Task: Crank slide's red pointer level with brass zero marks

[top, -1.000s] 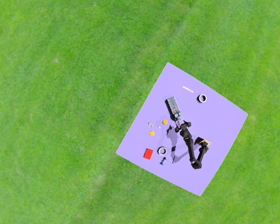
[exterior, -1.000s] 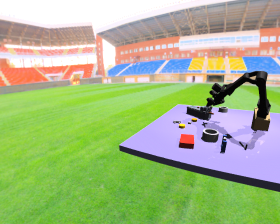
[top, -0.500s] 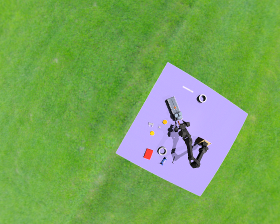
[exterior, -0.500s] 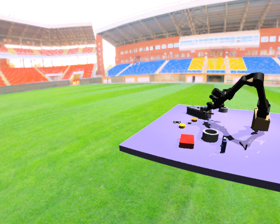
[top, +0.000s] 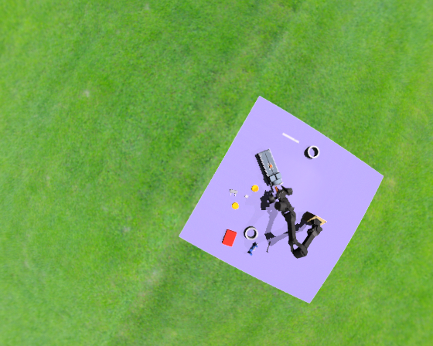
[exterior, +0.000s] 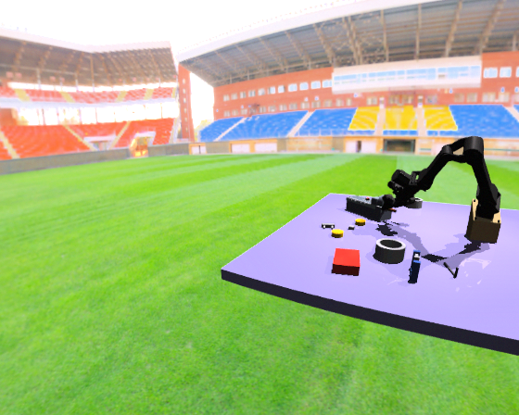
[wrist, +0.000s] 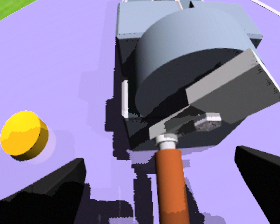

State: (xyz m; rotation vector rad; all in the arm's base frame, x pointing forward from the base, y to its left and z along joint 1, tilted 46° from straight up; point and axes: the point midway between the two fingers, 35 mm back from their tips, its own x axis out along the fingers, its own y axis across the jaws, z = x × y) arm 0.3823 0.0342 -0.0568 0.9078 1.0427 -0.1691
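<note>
The brown crank handle is 20 mm behind my gripper tip and 10 mm to the left of it. Also, from my gripper tip: red pointer: 130 mm ahead, 110 mm to the right, 10 mm above; then white bar: 100 mm ahead, 400 mm to the right, 70 mm below; then small grey bracket: 230 mm ahead, 220 mm to the left, 60 mm below.
</note>
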